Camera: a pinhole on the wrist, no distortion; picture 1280 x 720 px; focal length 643.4 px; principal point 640.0 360.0 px. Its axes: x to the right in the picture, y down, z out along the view. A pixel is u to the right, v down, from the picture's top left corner.
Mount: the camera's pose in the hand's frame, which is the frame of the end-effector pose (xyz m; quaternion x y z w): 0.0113 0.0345 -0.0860 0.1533 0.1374 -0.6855 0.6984
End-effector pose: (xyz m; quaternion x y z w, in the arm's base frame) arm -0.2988 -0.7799 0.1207 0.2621 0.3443 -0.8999 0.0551
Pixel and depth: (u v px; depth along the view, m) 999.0 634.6 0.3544
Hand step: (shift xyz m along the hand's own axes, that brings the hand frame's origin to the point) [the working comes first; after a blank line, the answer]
In the camera's frame: 0.1977 0.1513 0.3544

0.1605 -0.2871 0.1627
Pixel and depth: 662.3 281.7 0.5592
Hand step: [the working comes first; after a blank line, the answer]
In the camera's frame: 0.0194 -0.0681 0.5592

-0.0665 -0.2092 0.4163
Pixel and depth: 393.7 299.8 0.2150
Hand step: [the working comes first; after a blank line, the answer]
In the camera's frame: -0.0823 -0.0201 0.2150

-0.0146 0.0230 0.1434
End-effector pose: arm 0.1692 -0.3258 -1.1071 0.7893 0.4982 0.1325 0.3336
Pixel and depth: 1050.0 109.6 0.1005
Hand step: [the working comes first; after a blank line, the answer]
In the camera's frame: 0.0640 -0.0391 0.1005

-0.0282 -0.0651 -0.0208
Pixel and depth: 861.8 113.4 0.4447
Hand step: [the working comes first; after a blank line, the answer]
In the camera's frame: 0.1533 -0.1704 0.4447

-0.1637 -0.2871 0.2550
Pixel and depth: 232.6 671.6 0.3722
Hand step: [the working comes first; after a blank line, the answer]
In the camera's frame: -0.2357 0.1803 0.3722

0.1794 0.1028 0.3541
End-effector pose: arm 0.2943 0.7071 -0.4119 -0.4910 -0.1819 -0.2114 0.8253
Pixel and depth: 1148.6 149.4 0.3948
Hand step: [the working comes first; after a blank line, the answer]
In the camera's frame: 0.3121 -0.1292 0.3948

-0.1181 -0.4118 0.1465
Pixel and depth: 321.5 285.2 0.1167
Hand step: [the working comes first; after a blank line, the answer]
In the camera's frame: -0.0578 -0.0136 0.1167

-0.0057 0.0402 0.0437
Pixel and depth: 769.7 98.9 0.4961
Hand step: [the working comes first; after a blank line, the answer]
In the camera's frame: 0.1000 -0.2013 0.4961

-0.1967 -0.2594 0.3227
